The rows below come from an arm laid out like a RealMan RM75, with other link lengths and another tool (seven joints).
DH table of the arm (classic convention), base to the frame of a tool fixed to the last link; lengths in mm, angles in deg. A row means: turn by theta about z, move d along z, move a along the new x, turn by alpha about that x. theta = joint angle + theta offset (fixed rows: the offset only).
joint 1: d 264.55; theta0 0; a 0; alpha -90
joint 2: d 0; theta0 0; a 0; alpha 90
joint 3: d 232.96; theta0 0; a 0; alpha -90
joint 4: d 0; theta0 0; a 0; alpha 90
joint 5: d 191.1; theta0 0; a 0; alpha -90
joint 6: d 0; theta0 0; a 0; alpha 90
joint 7: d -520.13; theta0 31; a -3.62; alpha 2.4
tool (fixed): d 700.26; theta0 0; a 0; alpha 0
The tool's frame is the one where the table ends.
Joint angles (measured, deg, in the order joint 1, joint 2, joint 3, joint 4, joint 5, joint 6, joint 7), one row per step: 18.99 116.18 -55.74 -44.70 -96.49 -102.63 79.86; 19.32 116.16 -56.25 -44.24 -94.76 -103.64 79.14; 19.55 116.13 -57.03 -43.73 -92.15 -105.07 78.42; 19.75 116.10 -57.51 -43.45 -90.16 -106.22 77.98; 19.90 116.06 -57.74 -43.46 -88.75 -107.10 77.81; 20.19 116.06 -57.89 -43.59 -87.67 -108.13 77.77; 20.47 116.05 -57.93 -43.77 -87.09 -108.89 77.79; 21.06 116.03 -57.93 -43.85 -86.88 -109.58 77.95; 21.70 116.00 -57.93 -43.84 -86.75 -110.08 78.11
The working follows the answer.
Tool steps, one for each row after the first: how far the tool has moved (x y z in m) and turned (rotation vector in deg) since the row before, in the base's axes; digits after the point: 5 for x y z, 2 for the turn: -0.00690 -0.00036 0.00096 0.07 1.76 1.44; -0.00891 -0.00130 0.00206 0.09 2.59 1.69; -0.00683 -0.00080 0.00241 0.15 2.00 1.29; -0.00504 -0.00031 0.00263 0.19 1.40 0.98; -0.00546 -0.00057 0.00232 -0.05 1.22 1.19; -0.00390 -0.00032 0.00170 -0.09 0.70 0.95; -0.00423 0.00029 0.00087 -0.37 0.41 1.02; -0.00382 0.00075 0.00053 -0.35 0.29 0.87
Tool pose at each row, in the base's axes (x y z in m, rotation vector in deg; rounded; the steps above come from the unrounded poses): 0.22418 0.27747 0.01773 151.37 -74.03 -53.51; 0.21728 0.27711 0.01869 150.56 -71.57 -55.47; 0.20837 0.27581 0.02075 149.10 -68.57 -58.34; 0.20154 0.27501 0.02316 147.98 -66.26 -60.57; 0.19650 0.27470 0.02579 147.26 -64.52 -62.16; 0.19103 0.27413 0.02811 146.54 -62.59 -63.26; 0.18713 0.27381 0.02981 146.14 -61.13 -63.77; 0.18290 0.27410 0.03069 145.76 -59.73 -63.69; 0.17908 0.27485 0.03122 145.47 -58.56 -63.53

